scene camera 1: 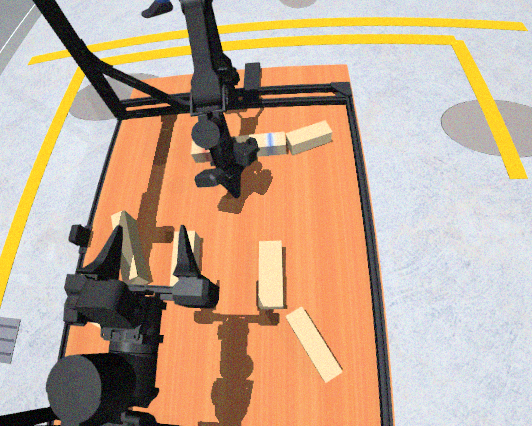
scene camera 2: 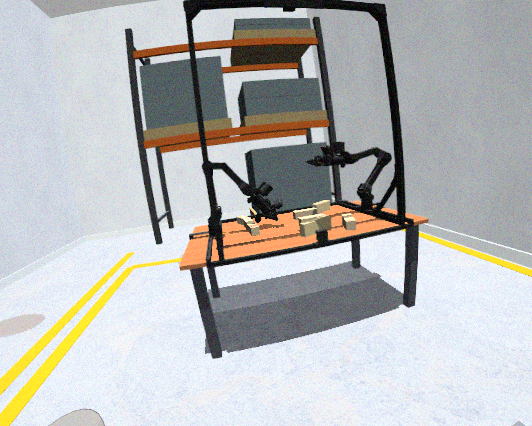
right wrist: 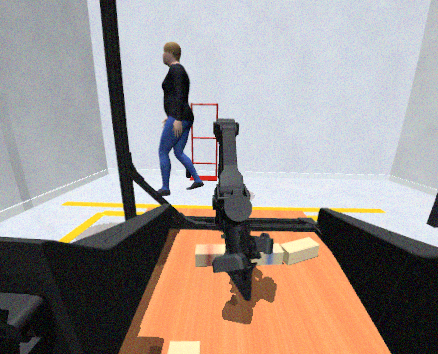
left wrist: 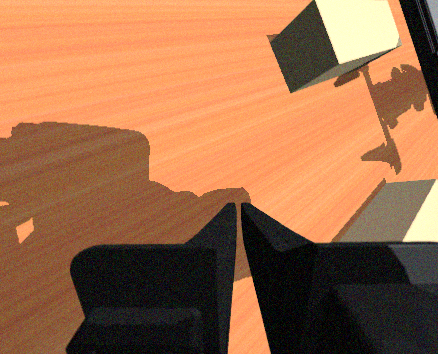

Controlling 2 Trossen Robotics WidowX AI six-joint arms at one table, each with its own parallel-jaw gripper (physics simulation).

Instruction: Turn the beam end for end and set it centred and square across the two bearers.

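Frame: origin at the left arm's base, x right, y up, z back, level; millimetres.
Seen in the pictures: left gripper, fingertip midpoint: (scene camera 1: 237, 197) (scene camera 2: 277, 220) (right wrist: 248, 300) (left wrist: 237, 210); right gripper, fingertip midpoint: (scene camera 1: 150, 225) (scene camera 2: 308, 161) (right wrist: 244, 212); right arm's base, link origin: (scene camera 2: 367, 208).
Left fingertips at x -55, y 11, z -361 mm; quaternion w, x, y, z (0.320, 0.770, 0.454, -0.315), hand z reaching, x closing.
Offsets run from my left fingertips to a thing's top centre. "spot": to the spot under its first point.
The beam @(spot: dz +152, dx -102, dy +14 mm) (scene camera 1: 278, 142) (right wrist: 276, 253), a pale bar with a red band near one end and a blue band near the other, lies across the upper table in scene camera 1; the left arm hides its middle. Two parallel pale blocks, apparently the bearers, lie mid-table: one block @(dz -194, dx -84, dy +17 mm) (scene camera 1: 271, 272) is in plain view, the other block @(dz -167, dx +117, dy +17 mm) (scene camera 1: 176, 256) is partly behind a right finger. My left gripper (scene camera 1: 237, 194) (left wrist: 237, 210) is shut and empty, its tips just below the beam in scene camera 1. My right gripper (scene camera 1: 151, 227) is open and empty, high above the table.
A pale block @(dz +182, dx -184, dy +14 mm) (scene camera 1: 310, 137) lies beside the beam's blue end. A long block @(dz -341, dx -170, dy +33 mm) (scene camera 1: 314, 345) lies at an angle lower down. Another block @(dz -132, dx +265, dy +33 mm) (scene camera 1: 131, 247) sits slanted at the left, near the right gripper. A black frame (scene camera 1: 367, 240) edges the table. A person (right wrist: 176, 100) stands beyond it.
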